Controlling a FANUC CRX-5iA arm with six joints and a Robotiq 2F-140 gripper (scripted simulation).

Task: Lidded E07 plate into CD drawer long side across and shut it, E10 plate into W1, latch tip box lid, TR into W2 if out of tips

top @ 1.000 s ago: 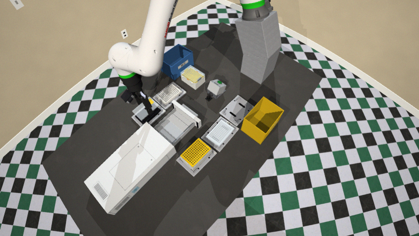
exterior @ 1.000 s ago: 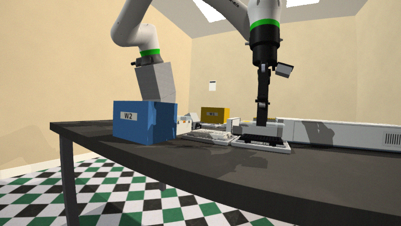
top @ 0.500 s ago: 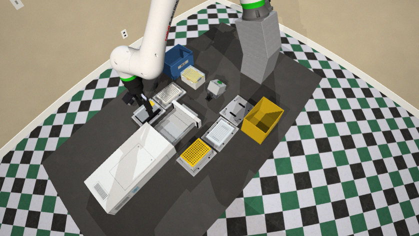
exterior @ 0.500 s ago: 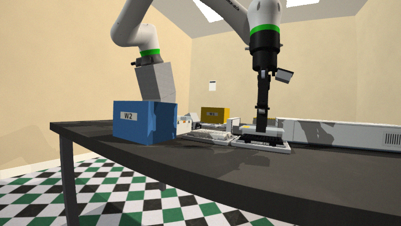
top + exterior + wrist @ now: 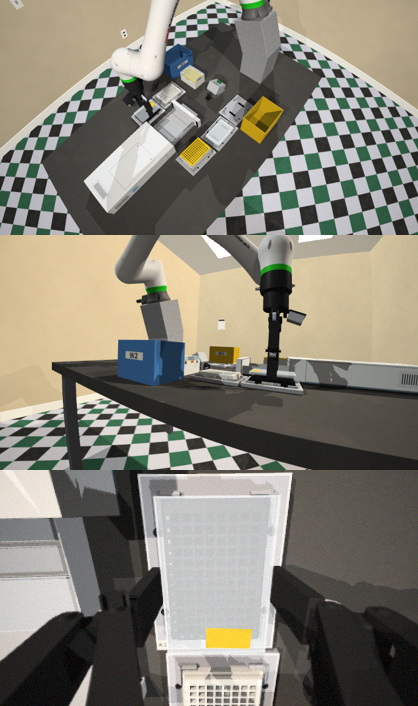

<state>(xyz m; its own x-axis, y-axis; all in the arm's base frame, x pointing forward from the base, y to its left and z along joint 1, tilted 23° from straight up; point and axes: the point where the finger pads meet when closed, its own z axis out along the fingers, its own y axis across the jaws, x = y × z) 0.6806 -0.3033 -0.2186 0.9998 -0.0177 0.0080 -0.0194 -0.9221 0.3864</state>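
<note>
My gripper is now 20 mm above the lid. Also, from my hand: black assay plate: 40 mm below; then white plate: 170 mm behind, 40 mm below; then nest N2: 60 mm below.
</note>
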